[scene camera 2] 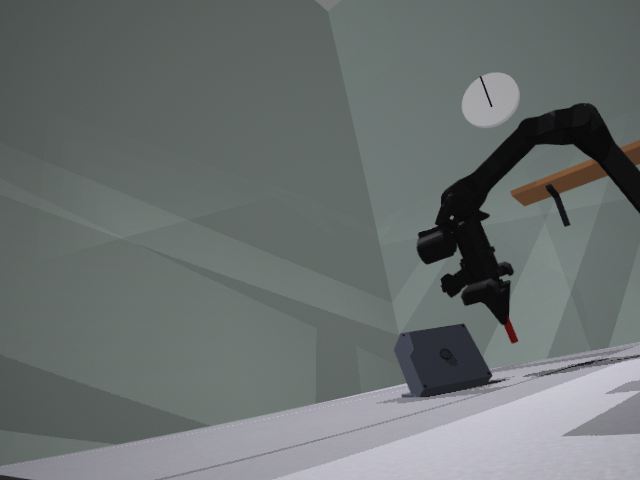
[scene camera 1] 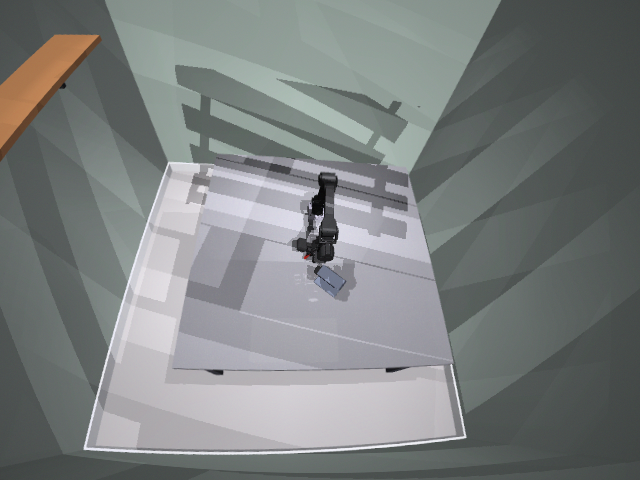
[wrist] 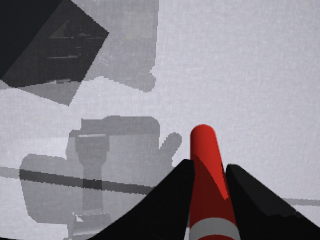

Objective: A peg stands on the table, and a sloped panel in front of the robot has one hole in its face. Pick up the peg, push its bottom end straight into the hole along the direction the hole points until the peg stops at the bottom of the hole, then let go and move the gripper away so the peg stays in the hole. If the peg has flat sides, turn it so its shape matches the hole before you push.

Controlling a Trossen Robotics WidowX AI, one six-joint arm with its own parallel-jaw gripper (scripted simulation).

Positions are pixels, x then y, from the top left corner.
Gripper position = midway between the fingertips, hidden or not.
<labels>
The gripper [scene camera 2: 505, 322] holds a round red peg.
</labels>
